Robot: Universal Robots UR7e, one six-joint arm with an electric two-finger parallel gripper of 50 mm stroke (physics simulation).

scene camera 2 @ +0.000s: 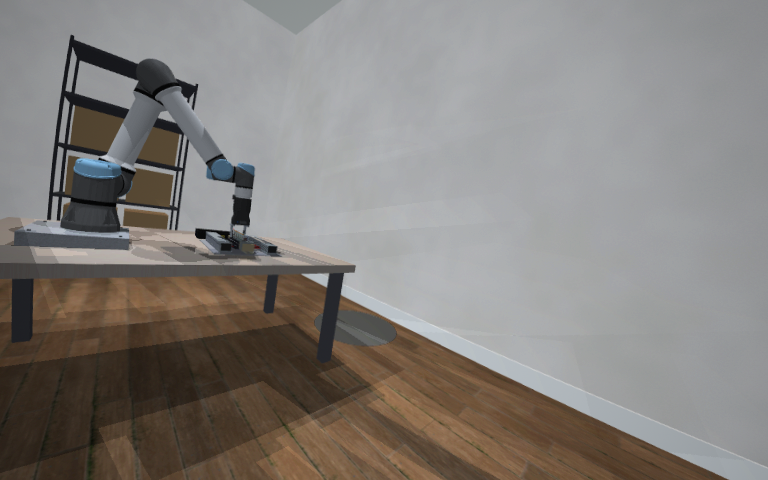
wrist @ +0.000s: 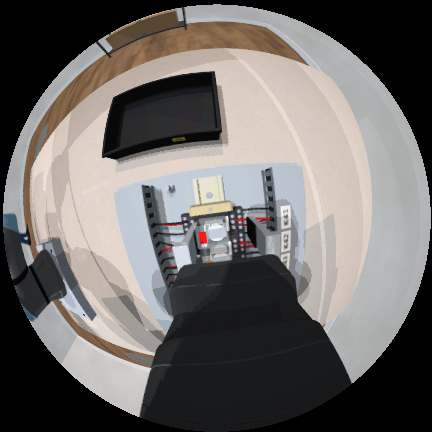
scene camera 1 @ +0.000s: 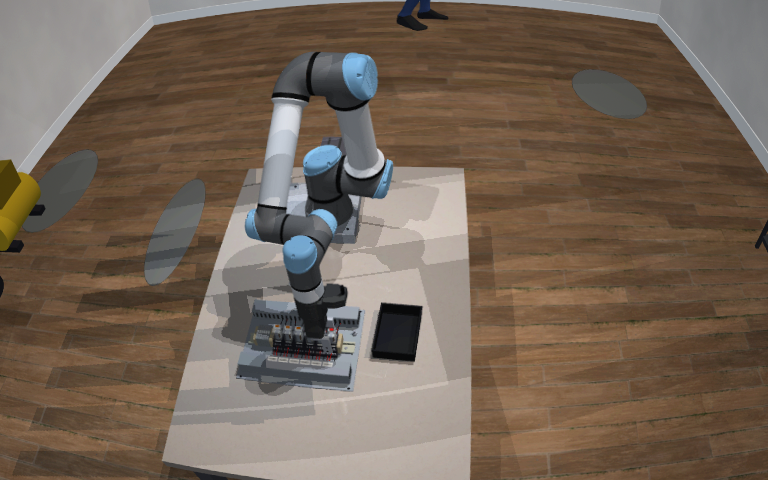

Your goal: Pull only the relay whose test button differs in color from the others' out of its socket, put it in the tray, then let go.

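Where they show: gripper, between the fingertips: (scene camera 2: 237,237) (wrist: 223,228) (scene camera 1: 330,343); arm's base, origin of its link: (scene camera 2: 91,228) (wrist: 52,272) (scene camera 1: 329,211).
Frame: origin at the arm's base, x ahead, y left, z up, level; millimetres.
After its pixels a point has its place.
The relay with the red test button (scene camera 1: 332,335) @[y 95, x 499, z 33 mm] (wrist: 216,232) @[y 92, x 493, z 33 mm] sits in its socket at the tray end of the row. Relays with orange buttons stand further along, among them one relay (scene camera 1: 287,332) @[y -26, x 500, z 29 mm] in the first scene view. My gripper (scene camera 1: 324,339) @[y 85, x 501, z -2 mm] (scene camera 2: 238,230) @[y 85, x 501, z -2 mm] (wrist: 223,228) @[y 85, x 501, z -2 mm] is open and low over the row, pointing down. In the wrist view its fingers stand on either side of the row by the red-button relay, with nothing gripped. Their exact depth beside it is unclear. The black tray (scene camera 1: 418,333) @[y 310, x 448, z -6 mm] (wrist: 218,105) @[y 231, x 514, z -4 mm] lies beside the panel. The gripper body hides part of the row.
The grey panel (scene camera 1: 294,384) @[y 3, x 622, z -36 mm] (wrist: 132,200) carries slotted ducts (scene camera 1: 294,367) @[y 6, x 593, z 4 mm] on both sides of the row, with red and black wires running to the sockets. A beige end block (wrist: 210,209) @[y 108, x 490, z 2 mm] stands beside the red-button relay. White labels (wrist: 285,217) @[y 89, x 573, z 4 mm] line one side.
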